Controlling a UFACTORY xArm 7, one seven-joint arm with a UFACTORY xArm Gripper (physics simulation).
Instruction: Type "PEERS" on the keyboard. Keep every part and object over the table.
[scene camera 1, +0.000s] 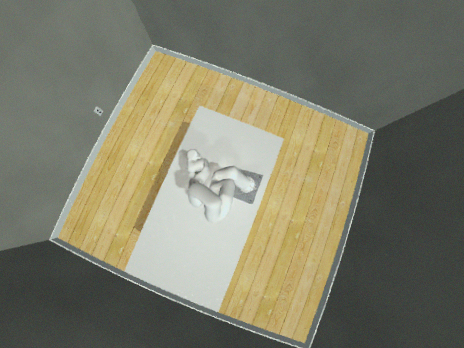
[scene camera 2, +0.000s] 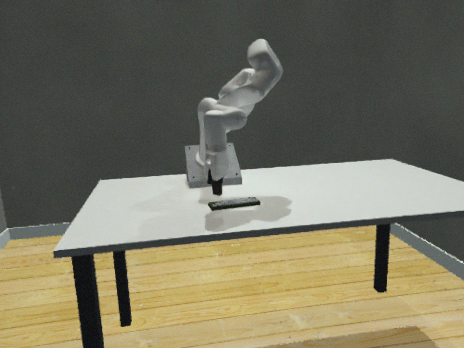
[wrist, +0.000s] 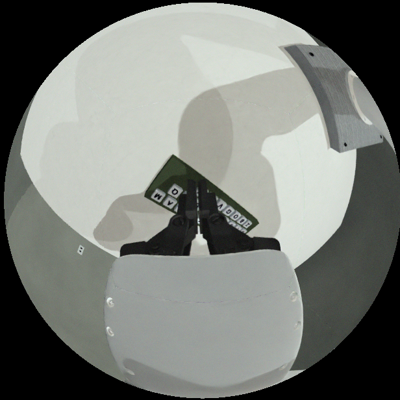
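Note:
A small dark green keyboard with white lettered keys lies flat on the white table. In the wrist view it lies slantwise under the fingers. The M, A and Q keys show left of the fingers, and a row with V, G, O and B shows to the right. The fingers hide the keys between them. The arm hides the keyboard in scene camera 1. My gripper is shut and empty. In scene camera 2 its black tips stand above the table near the keyboard's left end.
The grey base plate of the arm stands on the table behind the keyboard in scene camera 2. The white arm folds above the table. In scene camera 2 the keyboard lies near the front table edge.

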